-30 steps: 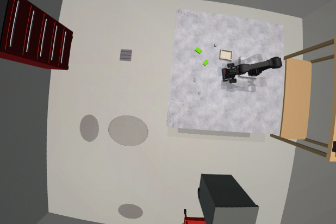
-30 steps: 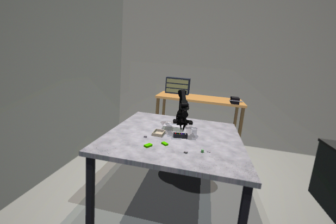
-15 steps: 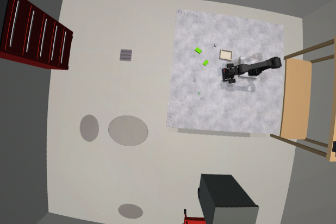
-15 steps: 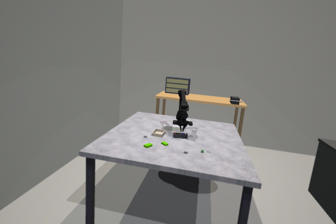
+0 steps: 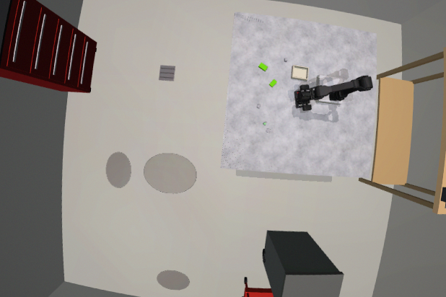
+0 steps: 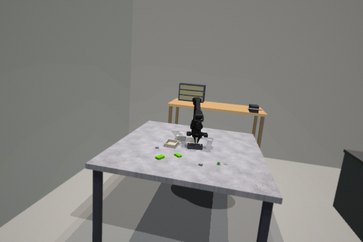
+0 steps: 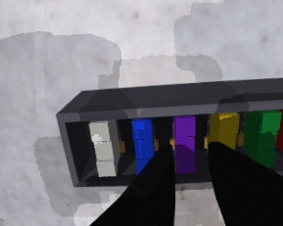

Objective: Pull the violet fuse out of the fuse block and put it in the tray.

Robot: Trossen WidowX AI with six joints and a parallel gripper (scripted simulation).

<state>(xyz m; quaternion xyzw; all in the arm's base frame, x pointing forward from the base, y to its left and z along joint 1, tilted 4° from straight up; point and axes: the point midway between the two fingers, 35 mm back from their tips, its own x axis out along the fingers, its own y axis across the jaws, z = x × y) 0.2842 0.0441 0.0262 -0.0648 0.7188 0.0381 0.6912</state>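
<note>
My gripper tip is now 2 cm above the violet fuse. Also, from my gripper tip: blue fuse 2 cm to the left, 2 cm below, 1 cm behind; then yellow fuse 2 cm to the right, 2 cm below; then green fuse 4 cm to the right, 2 cm below.
</note>
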